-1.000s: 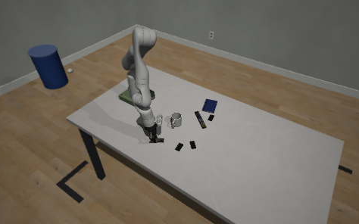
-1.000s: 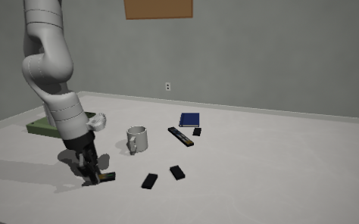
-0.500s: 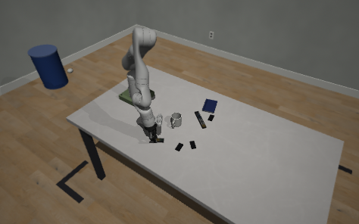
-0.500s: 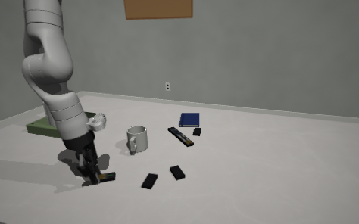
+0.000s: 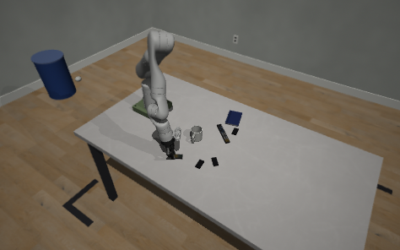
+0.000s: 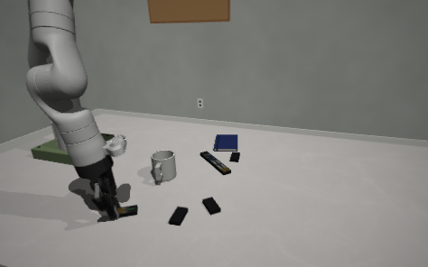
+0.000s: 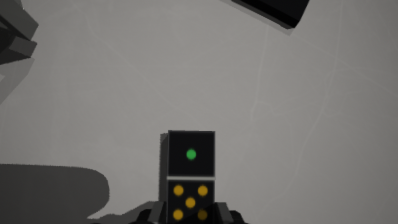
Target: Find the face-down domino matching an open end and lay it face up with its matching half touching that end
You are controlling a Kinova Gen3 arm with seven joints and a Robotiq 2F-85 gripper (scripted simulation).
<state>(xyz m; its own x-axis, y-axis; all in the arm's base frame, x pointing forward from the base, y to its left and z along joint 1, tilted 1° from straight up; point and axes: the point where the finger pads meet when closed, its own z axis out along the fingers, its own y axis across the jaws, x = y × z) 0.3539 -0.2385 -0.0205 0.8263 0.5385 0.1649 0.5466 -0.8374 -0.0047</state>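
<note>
The domino is 20 mm below my hand, 20 mm ahead of it and 10 mm to the left of it. The rest, counted from my hand: blue book (480 mm to the left, 130 mm ahead, 20 mm below); then white mug (200 mm to the left, 20 mm ahead, 10 mm above).
</note>
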